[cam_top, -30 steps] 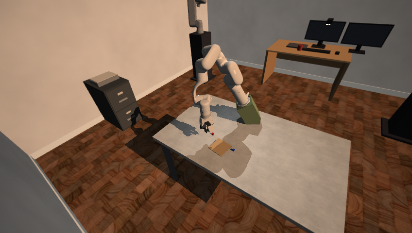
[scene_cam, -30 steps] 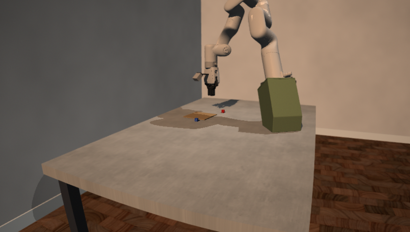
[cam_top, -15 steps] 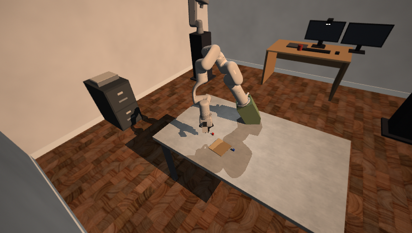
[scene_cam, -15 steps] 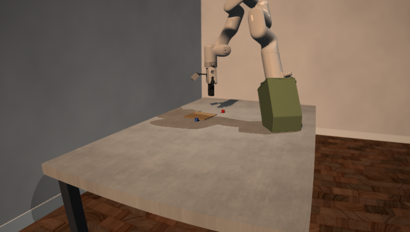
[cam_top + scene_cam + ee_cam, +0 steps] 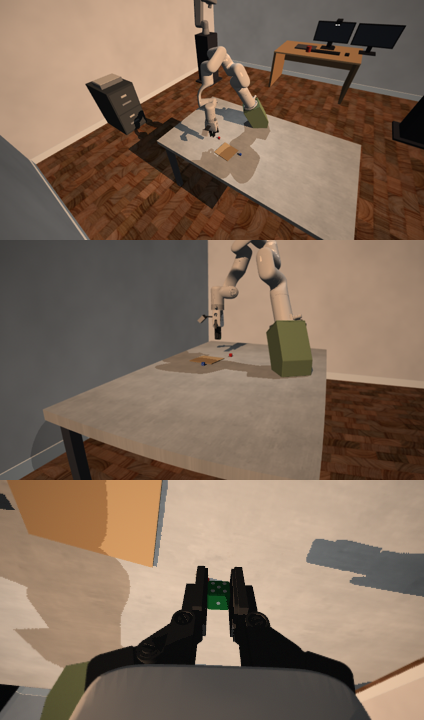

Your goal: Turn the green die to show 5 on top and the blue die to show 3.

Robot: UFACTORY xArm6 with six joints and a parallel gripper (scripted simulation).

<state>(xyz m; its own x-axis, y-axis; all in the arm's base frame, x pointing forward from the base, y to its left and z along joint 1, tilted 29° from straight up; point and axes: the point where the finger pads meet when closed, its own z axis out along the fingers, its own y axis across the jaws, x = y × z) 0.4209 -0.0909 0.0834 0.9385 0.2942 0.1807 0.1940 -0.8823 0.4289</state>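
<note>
My hand is 1 cm past the green die and 1 cm above it. Round my hand: blue die: 3 cm behind, 25 cm to the left, 11 cm below; tan mat: 14 cm to the left, 11 cm below; red die: 8 cm behind, 11 cm below.
</note>
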